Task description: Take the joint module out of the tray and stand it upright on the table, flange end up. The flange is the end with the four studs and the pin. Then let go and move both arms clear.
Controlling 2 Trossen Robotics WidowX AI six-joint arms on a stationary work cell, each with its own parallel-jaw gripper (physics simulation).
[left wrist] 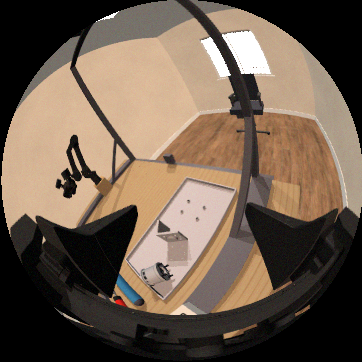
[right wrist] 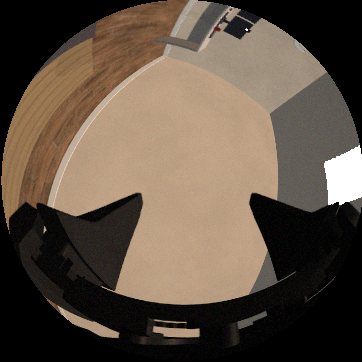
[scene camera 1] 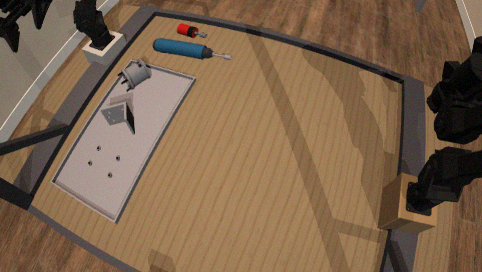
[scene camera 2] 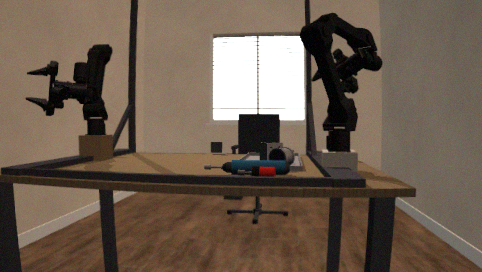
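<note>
The grey joint module (scene camera 1: 136, 75) (left wrist: 154, 273) lies on its side in one end of the pale tray (scene camera 1: 135, 145) (left wrist: 220, 200). Its studded flange end points to the left in scene camera 1 and to the right in the left wrist view. In scene camera 2 the module (scene camera 2: 282, 156) shows its round dark end behind the blue tool. My left gripper (scene camera 1: 27, 37) (left wrist: 192, 210) is open and empty, high above the table and apart from the module. My right gripper (scene camera 2: 28, 86) (right wrist: 198, 198) is open and empty, far from the tray, facing a wall.
An angled metal bracket (scene camera 1: 116, 114) (left wrist: 176, 236) stands in the tray beside the module, with several small nuts farther along. A blue tool (scene camera 1: 180, 47) (scene camera 2: 250, 166) (left wrist: 131, 292) and a red tool (scene camera 1: 186, 30) (scene camera 2: 267, 171) lie beyond the tray's module end. A dark frame borders the table.
</note>
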